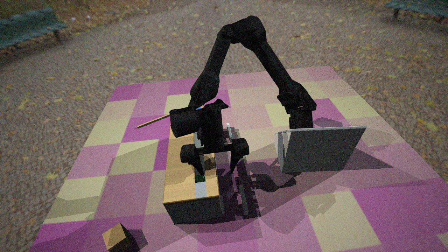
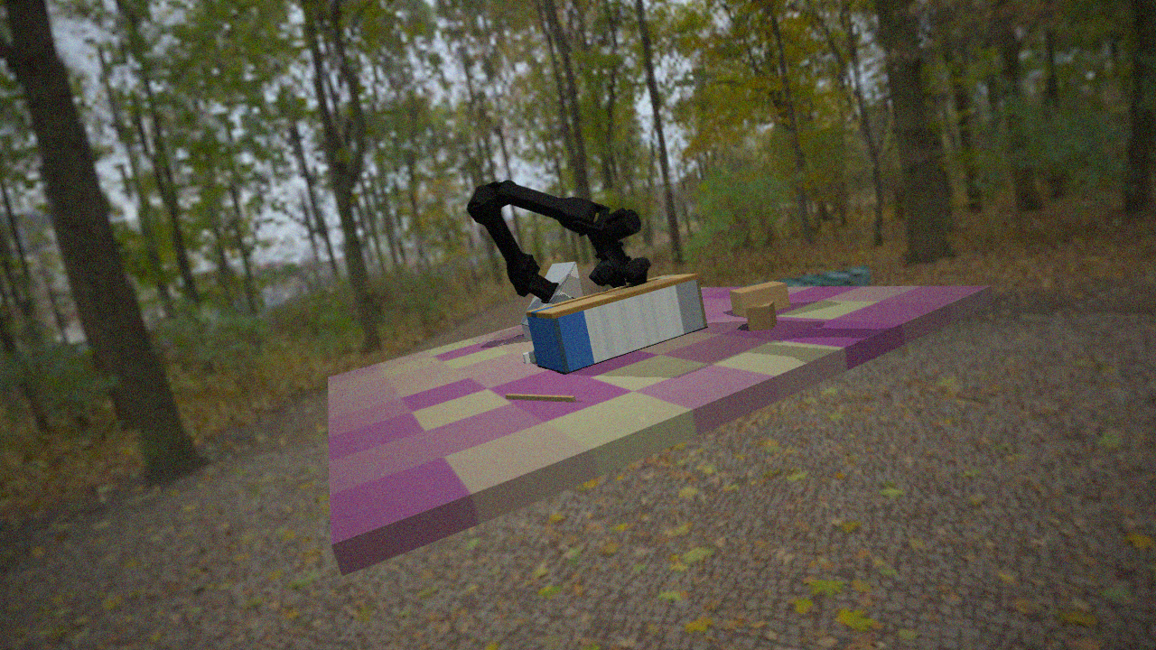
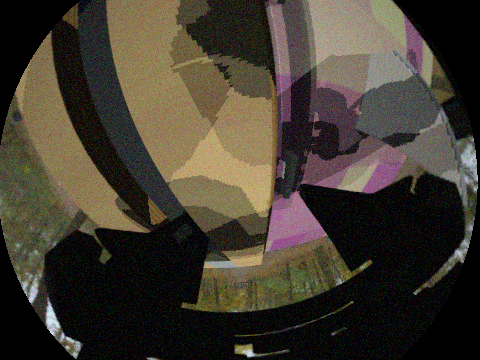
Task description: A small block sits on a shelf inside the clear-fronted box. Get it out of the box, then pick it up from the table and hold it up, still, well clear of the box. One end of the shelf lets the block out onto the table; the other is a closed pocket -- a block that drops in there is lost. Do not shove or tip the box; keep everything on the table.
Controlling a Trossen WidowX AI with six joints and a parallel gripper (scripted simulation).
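The green block is 50 mm ahead of my gripper tip and 20 mm to the left of it. Also, from my gripper tip: long box 90 mm to the right, 50 mm ahead, 30 mm below; then tan cube 280 mm ahead, 150 mm to the left, 60 mm below; then thin wooden stick 370 mm to the right, 300 mm ahead, 90 mm below.
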